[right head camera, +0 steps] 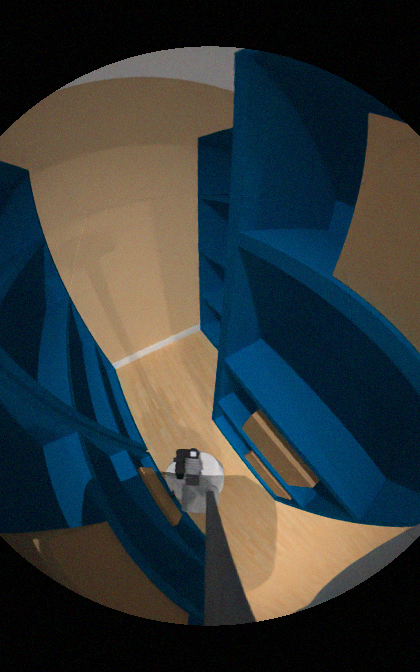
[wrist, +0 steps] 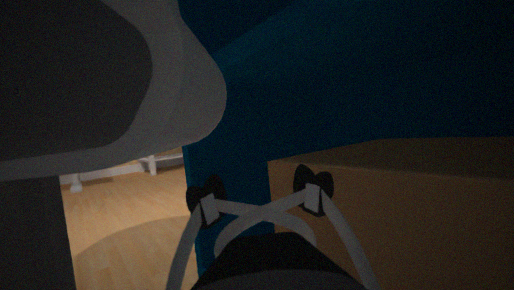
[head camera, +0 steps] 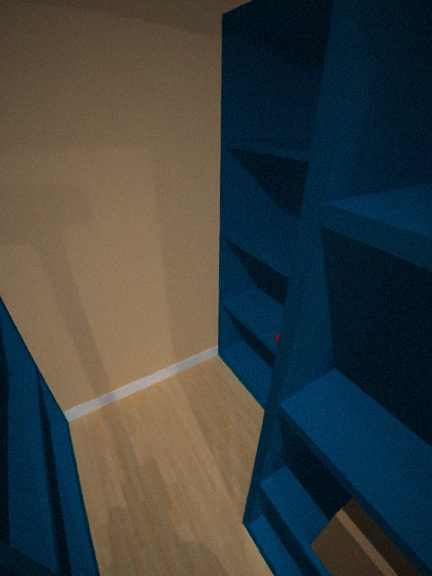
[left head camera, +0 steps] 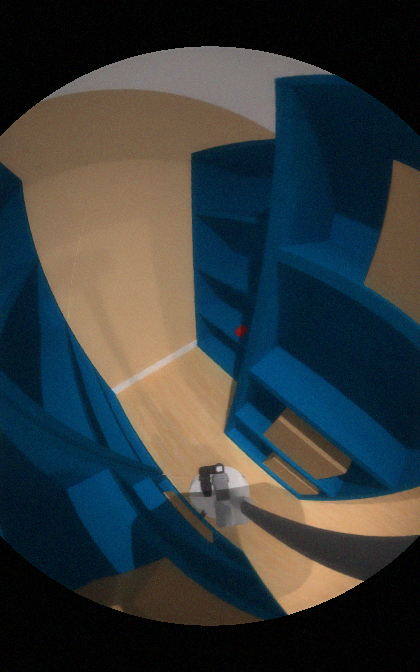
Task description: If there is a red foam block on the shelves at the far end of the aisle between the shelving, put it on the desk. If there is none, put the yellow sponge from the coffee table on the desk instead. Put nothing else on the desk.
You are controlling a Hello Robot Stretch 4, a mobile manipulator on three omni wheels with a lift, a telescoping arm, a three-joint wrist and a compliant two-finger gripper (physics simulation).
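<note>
A small red object lies on a low shelf of the far right blue shelving, partly hidden behind an upright in the head view. It does not show in the right head view. Its full shape is hard to make out. My gripper is open in the wrist view, with no thing between its fingertips. Blue shelving and a brown box are beyond the fingers. The yellow sponge does not show, and I cannot clearly make out the desk.
Blue shelving also lines the left side. Brown boxes sit in the near right shelving. A wall closes the aisle's far end. White furniture legs show behind, left in the wrist view.
</note>
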